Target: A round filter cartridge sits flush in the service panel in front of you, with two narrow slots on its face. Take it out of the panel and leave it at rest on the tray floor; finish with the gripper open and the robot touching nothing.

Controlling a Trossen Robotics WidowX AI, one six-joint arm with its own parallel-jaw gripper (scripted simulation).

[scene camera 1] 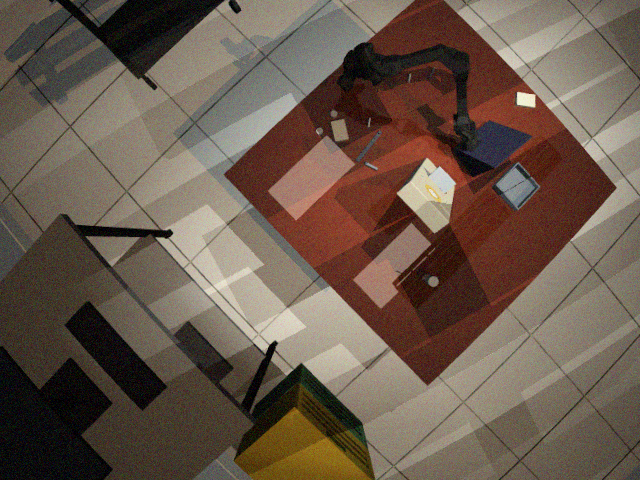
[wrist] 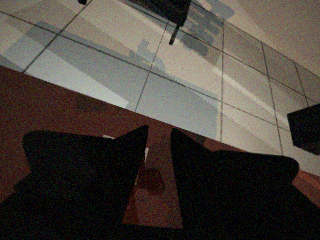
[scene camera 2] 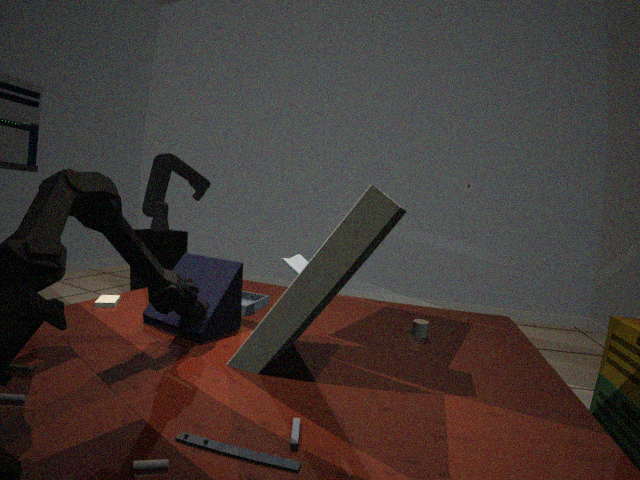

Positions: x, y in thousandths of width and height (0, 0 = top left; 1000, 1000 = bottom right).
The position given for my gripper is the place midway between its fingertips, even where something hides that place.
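Observation:
Scene camera 1 shows a tall cream slab (scene camera 1: 680, 445) and a grey tray (scene camera 1: 807, 389). My gripper (wrist: 498, 548) is visible too.

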